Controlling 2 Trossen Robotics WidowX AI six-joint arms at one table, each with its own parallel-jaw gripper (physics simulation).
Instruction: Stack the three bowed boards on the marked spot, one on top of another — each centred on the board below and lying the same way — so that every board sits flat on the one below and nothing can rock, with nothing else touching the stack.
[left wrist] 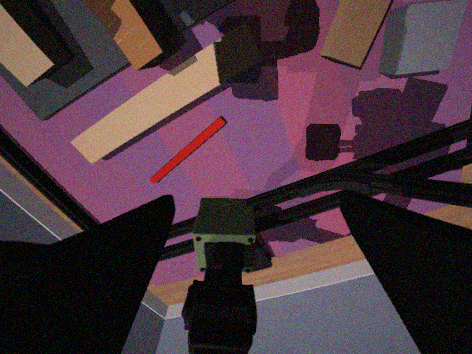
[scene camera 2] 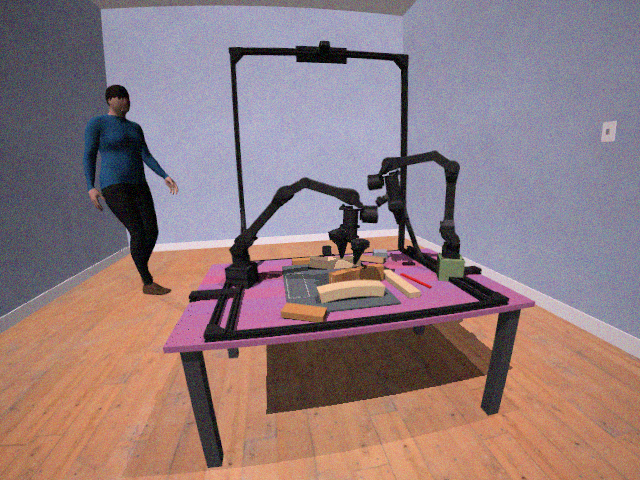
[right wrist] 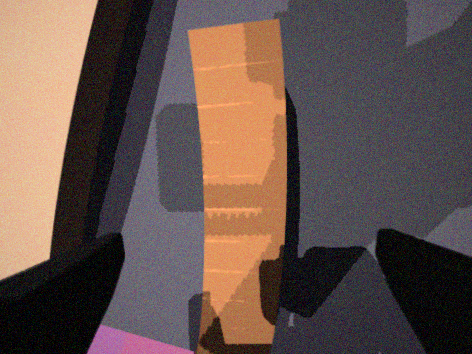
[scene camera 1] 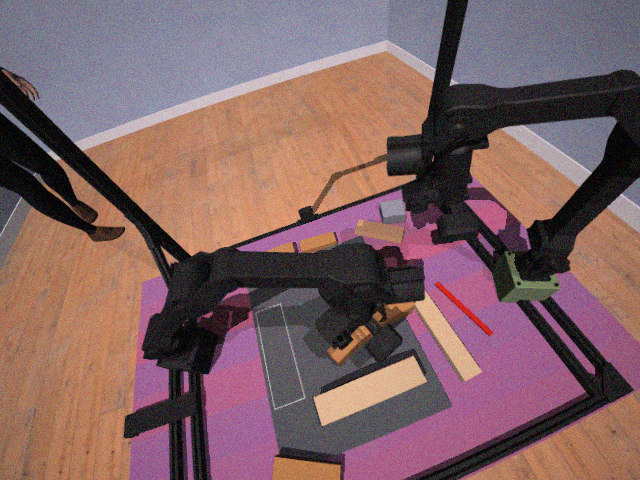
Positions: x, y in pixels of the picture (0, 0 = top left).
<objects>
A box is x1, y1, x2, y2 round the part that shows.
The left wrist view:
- my left gripper: 257, 201 [0, 191, 471, 353]
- red stick: 220, 121 [150, 116, 225, 183], on the table
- orange-brown bowed board: 143, 40 [83, 0, 177, 70], on a marked spot
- long pale plank: 236, 51 [71, 22, 262, 163], on the table
</objects>
